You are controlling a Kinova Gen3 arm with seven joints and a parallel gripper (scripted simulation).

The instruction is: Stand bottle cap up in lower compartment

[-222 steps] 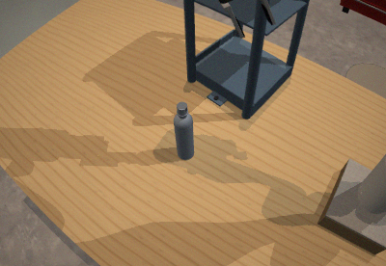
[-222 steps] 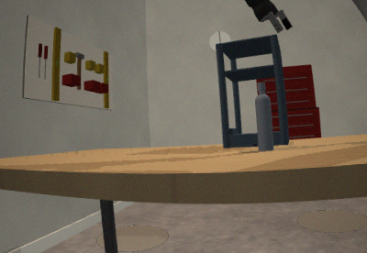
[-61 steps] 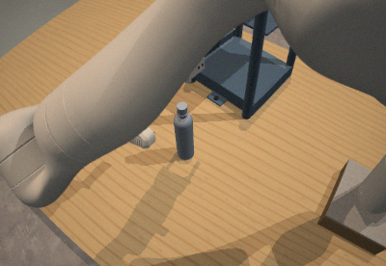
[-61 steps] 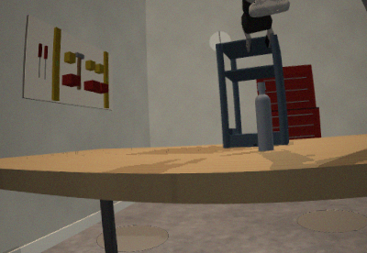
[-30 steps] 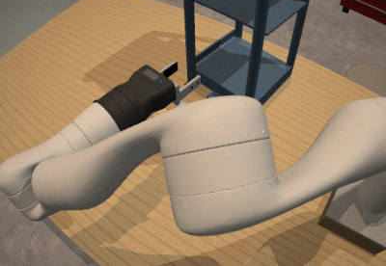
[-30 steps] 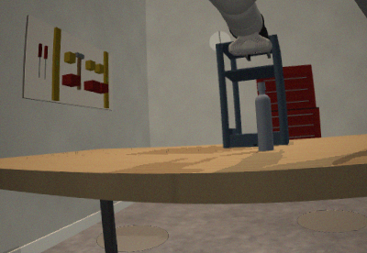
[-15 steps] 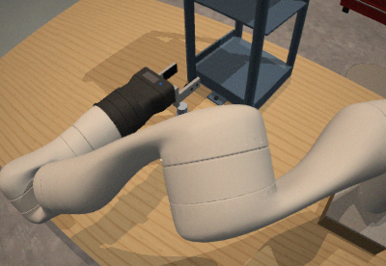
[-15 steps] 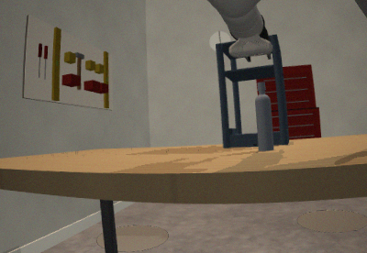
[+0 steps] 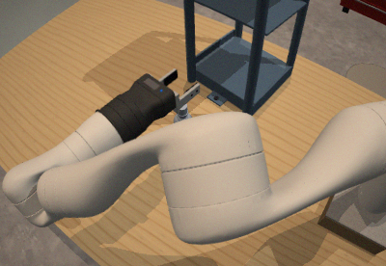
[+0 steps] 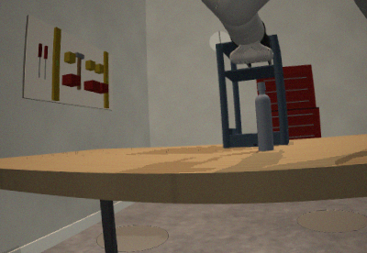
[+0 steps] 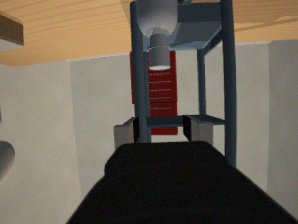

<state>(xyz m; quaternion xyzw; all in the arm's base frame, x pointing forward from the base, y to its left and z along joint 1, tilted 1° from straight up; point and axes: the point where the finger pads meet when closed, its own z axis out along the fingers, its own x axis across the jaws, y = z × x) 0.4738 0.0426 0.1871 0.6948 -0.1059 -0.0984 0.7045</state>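
My hand is 12 cm above the grey bottle. From my hand the other things lie so: shelving unit 31 cm to the right, 5 cm below, 3 cm behind.
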